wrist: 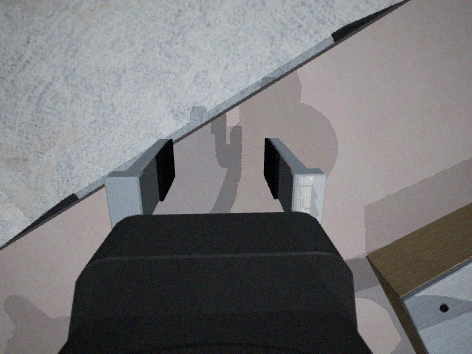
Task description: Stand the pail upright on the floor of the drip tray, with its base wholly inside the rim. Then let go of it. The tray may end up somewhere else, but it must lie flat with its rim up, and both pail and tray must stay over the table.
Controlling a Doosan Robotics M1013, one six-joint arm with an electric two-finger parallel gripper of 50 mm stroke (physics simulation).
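Frame: origin at the arm's base, x ahead, y left, z up, level; metres.
Where they show: gripper, fingertip midpoint: (pixel 219 157).
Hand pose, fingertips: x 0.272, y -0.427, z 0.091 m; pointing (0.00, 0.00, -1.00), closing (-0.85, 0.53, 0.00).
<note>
After its pixels a point has its place.
My gripper (pixel 219 157) @(z 0.091, x 0.272, y -0.427 m) is open and empty in the wrist view. Its two fingers with black pads stand wide apart above the pale pinkish table top (pixel 410 90) @(z -0.058, x 0.089, y -0.347 m), close to the table's edge. Neither the pail nor the drip tray can be made out in this view. The dark gripper body hides the lower middle of the view.
The table edge runs diagonally from lower left to upper right, with speckled grey floor (pixel 100 70) beyond it. At the lower right is a wood-edged block (pixel 430 255) @(z -0.015, x 0.156, y -0.189 m) with a light grey panel (pixel 450 332) @(z 0.017, x 0.183, y -0.117 m) and a small dark hole. Shadows fall across the table.
</note>
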